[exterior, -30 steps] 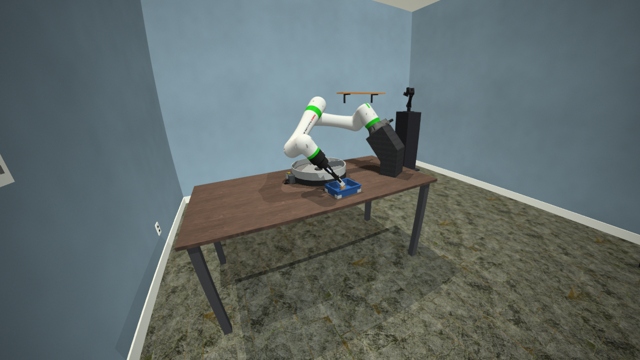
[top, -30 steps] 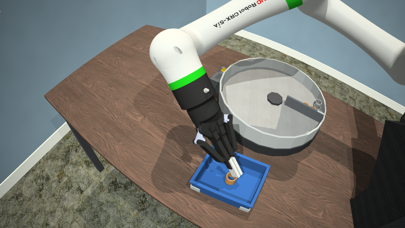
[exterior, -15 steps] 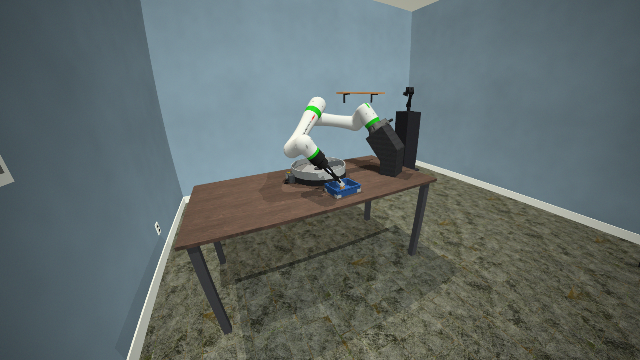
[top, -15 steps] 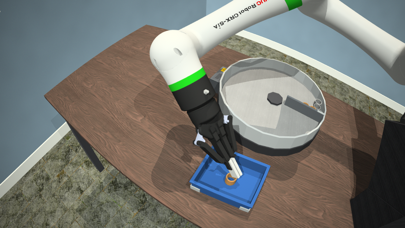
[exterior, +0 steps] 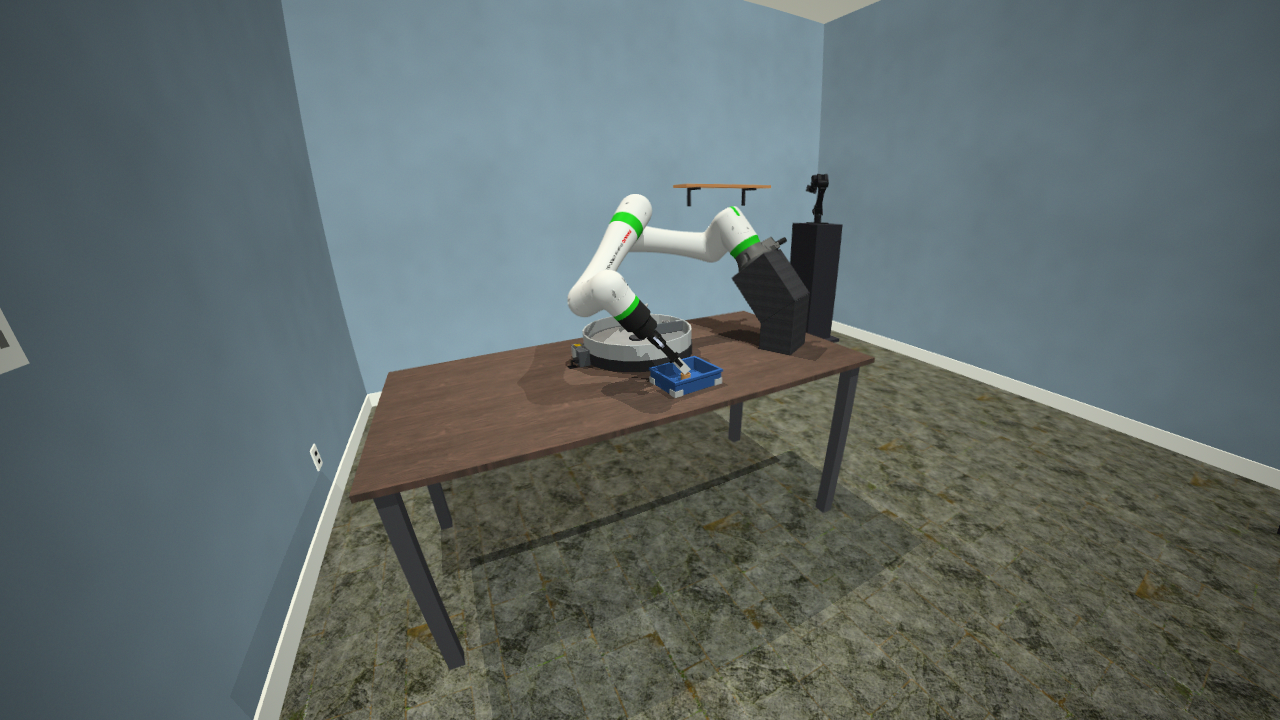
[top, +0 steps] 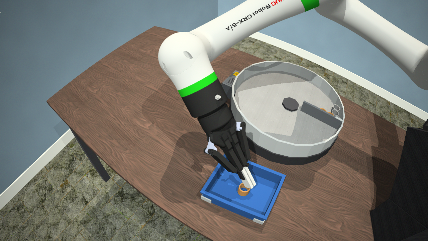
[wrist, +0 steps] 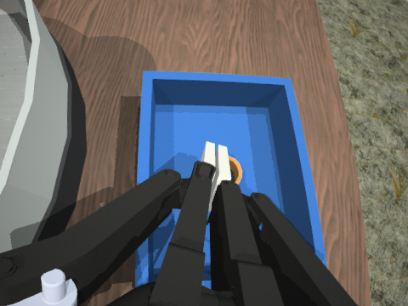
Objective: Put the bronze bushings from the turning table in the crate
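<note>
My hand is 10 mm past the blue crate, 20 mm to the right of it and 30 mm above it. From my hand the other things lie so: grey turning table (40 mm ahead, 330 mm to the right, 10 mm below).
</note>
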